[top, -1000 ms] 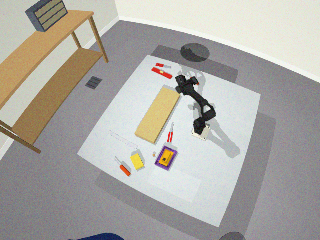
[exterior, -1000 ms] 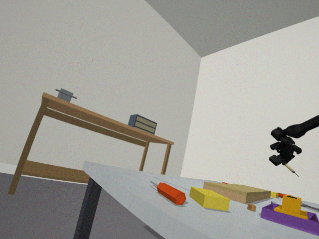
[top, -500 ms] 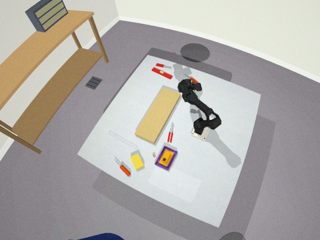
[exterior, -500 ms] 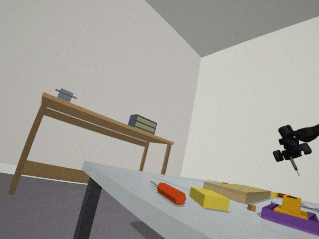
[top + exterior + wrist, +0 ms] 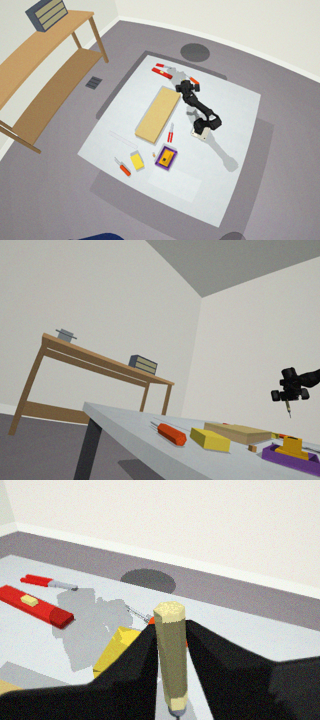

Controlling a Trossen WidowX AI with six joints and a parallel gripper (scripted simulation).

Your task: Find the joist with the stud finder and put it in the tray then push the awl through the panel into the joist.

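Right now my gripper tip is 20 mm past the awl, 10 mm to the right of it and 50 mm above it. The rest, counted from my gripper tip: red level 360 mm ahead, 170 mm to the right, 230 mm below; purple tray 100 mm behind, 580 mm to the left, 230 mm below; stud finder 100 mm behind, 590 mm to the left, 190 mm below.
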